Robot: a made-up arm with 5 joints.
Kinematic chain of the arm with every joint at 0, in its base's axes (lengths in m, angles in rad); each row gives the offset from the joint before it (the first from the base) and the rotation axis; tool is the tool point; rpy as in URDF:
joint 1: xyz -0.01 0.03 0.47 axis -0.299 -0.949 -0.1
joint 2: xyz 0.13 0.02 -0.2 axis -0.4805 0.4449 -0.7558
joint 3: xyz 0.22 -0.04 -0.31 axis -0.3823 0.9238 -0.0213
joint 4: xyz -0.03 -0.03 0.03 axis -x
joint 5: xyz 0 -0.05 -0.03 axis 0.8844 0.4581 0.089
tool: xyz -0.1 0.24 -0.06 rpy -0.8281 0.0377 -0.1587
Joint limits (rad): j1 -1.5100..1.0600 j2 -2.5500..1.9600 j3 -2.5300..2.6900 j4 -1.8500..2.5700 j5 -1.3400..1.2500
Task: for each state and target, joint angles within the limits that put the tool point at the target. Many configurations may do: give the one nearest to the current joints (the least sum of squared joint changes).
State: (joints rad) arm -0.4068 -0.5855 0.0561 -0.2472 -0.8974
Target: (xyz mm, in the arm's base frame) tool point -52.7 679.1 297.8
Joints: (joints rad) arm -0.7245 -1.4831 -0.4493 -0.4261 -1.0711
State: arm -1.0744 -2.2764 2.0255 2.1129 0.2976
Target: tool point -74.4 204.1 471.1
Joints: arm -1.3535 -2.3998 2.1895 1.8317 0.6860
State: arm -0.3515 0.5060 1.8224 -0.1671 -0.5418
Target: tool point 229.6 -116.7 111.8
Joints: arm 0.4463 0.2266 1.6318 0.0907 -0.8492
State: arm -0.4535 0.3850 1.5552 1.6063 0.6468
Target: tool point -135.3 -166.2 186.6
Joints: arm -0.5788 0.8224 1.1926 1.8846 -0.0352
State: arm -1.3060 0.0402 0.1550 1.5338 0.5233
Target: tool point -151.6 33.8 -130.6
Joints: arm -0.5261 -0.0029 0.4500 1.7035 0.3472
